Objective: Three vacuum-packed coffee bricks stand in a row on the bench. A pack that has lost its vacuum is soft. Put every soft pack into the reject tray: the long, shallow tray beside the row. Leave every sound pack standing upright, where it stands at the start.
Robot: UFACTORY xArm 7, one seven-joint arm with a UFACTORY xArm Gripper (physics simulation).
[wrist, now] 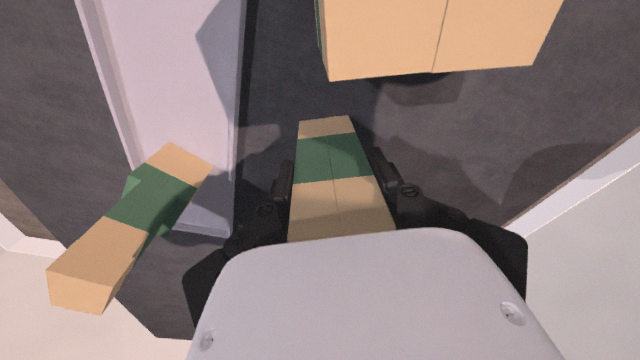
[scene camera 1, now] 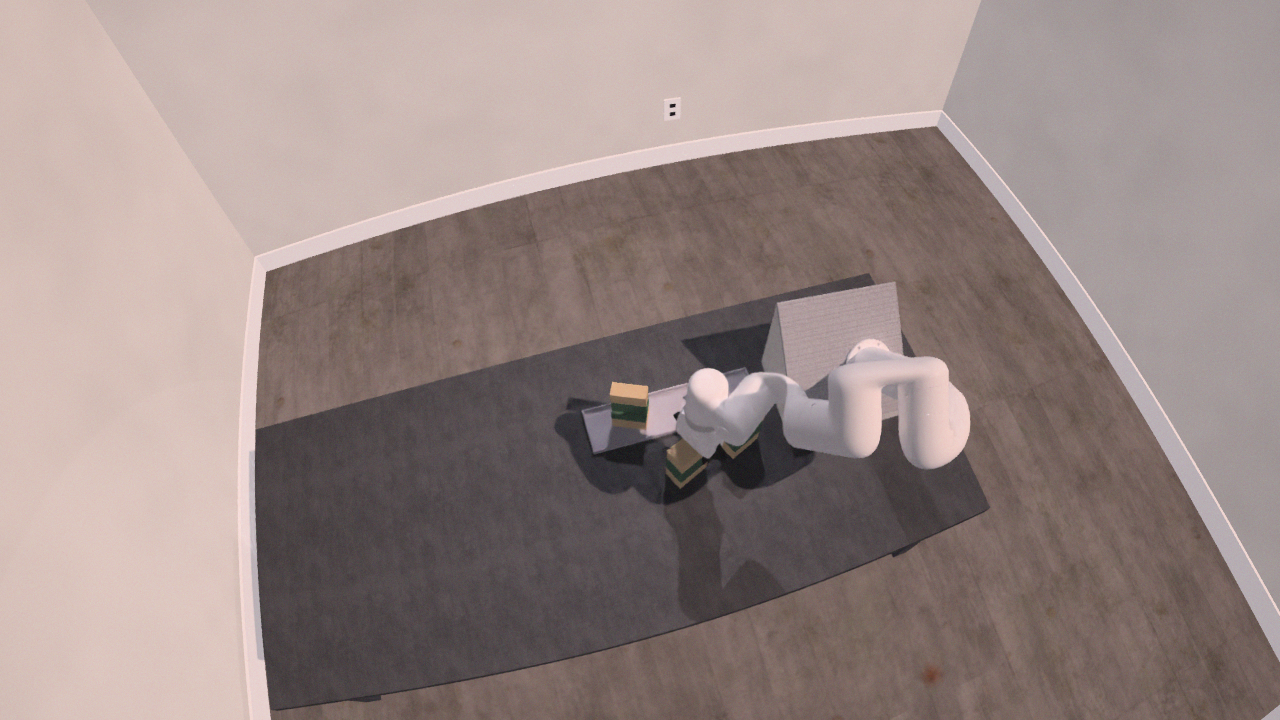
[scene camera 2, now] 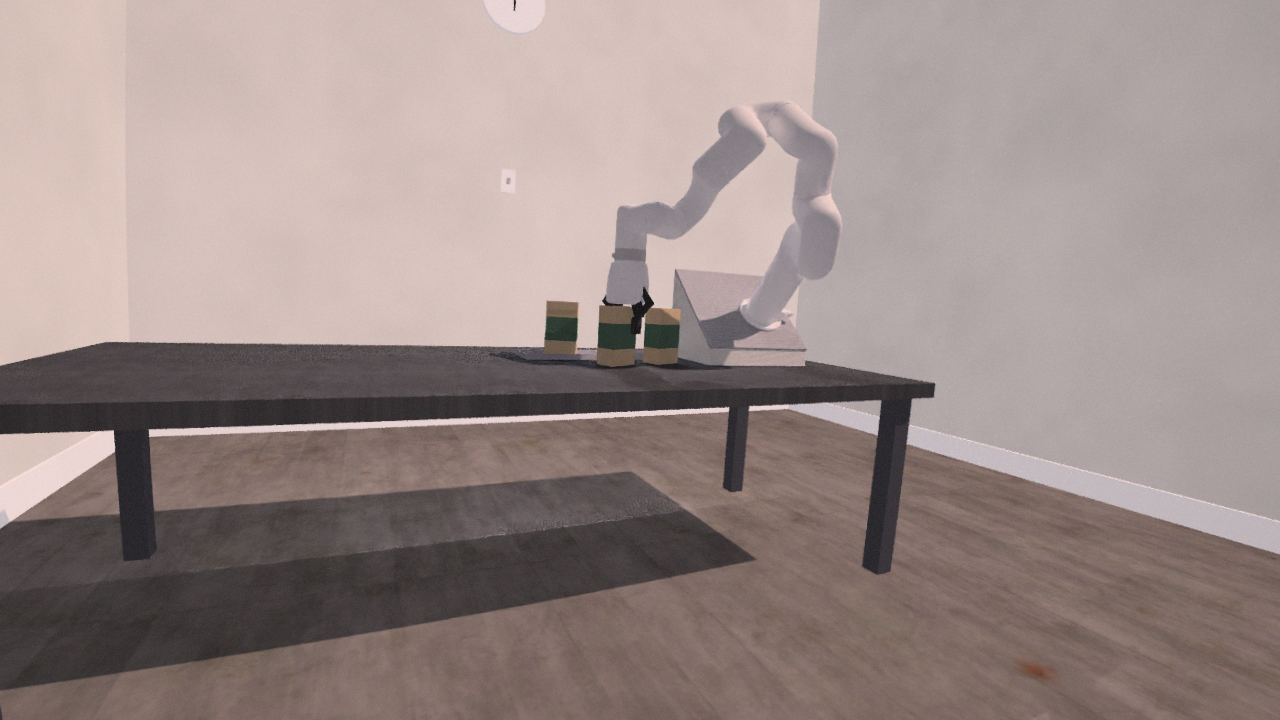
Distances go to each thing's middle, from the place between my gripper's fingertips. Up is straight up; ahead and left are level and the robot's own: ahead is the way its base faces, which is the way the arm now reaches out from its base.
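Scene:
There is the shallow reject tray (scene camera 1: 662, 407), and counted from my hand it sits 14 cm to the right and 2 cm ahead, while being 9 cm below.

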